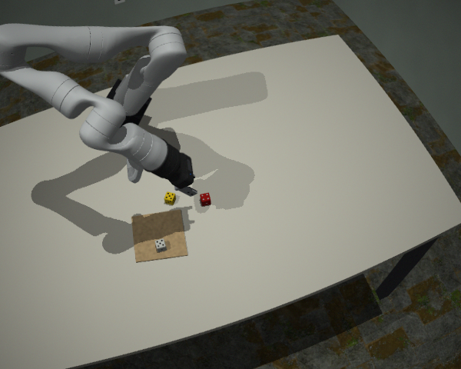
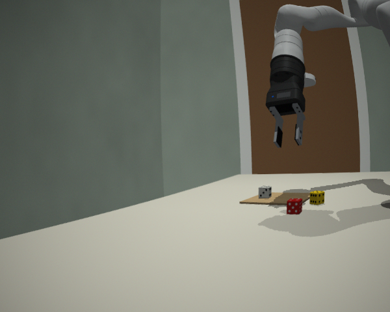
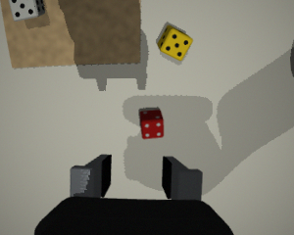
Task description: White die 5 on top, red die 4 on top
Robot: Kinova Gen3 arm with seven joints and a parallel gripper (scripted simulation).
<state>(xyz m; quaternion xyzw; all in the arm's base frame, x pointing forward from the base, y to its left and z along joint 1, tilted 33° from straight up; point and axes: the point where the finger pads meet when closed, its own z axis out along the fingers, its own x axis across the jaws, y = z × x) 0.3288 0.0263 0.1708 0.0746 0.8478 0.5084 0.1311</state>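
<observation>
Right now my hand is 2 cm past the red die, 4 cm to the right of it and 13 cm above it. The rest, counted from my hand: white die (8 cm ahead, 11 cm to the right, 12 cm below); brown mat (4 cm ahead, 11 cm to the right, 14 cm below); yellow die (5 cm behind, 5 cm to the right, 13 cm below).
</observation>
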